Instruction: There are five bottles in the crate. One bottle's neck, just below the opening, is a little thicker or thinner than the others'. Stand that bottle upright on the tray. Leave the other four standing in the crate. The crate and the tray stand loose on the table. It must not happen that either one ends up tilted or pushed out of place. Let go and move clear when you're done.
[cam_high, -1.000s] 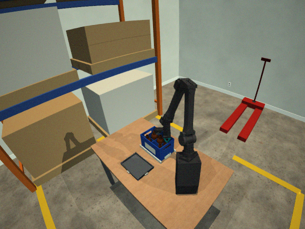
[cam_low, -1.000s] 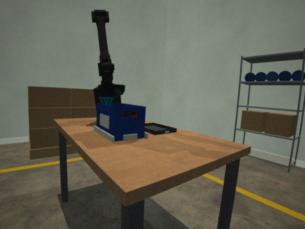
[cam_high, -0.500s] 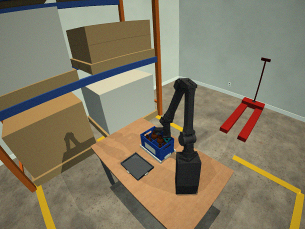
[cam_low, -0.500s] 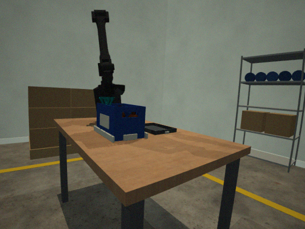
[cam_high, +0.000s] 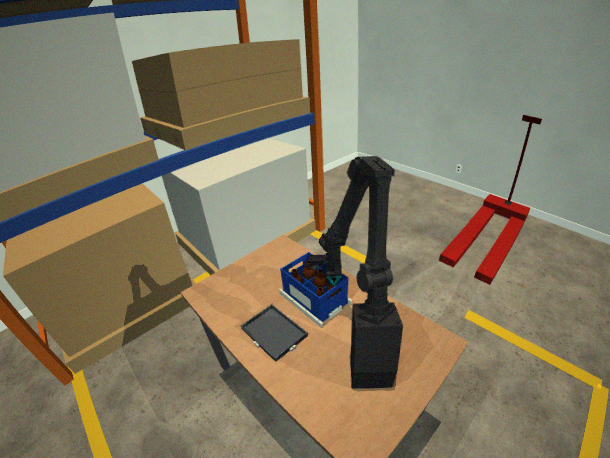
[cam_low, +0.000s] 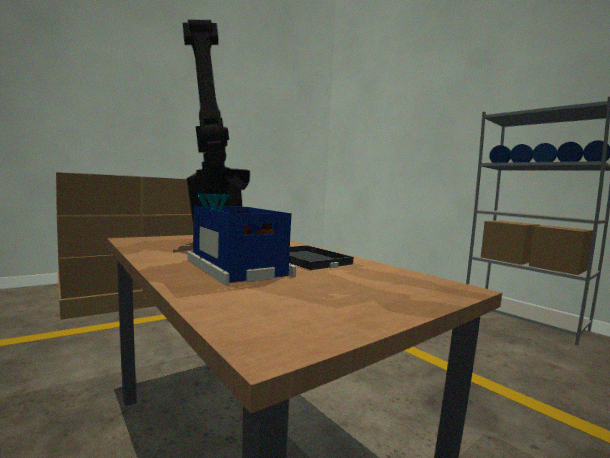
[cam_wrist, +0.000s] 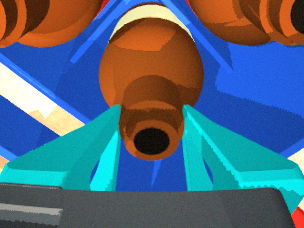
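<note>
Right now the crate is 9 cm ahead of my hand, 7 cm below it and 4 cm to the left of it. The rest, counted from my hand: bottle (19 cm ahead, 7 cm to the left, 6 cm below); then dark tray (32 cm to the left, 14 cm below, 10 cm ahead).
</note>
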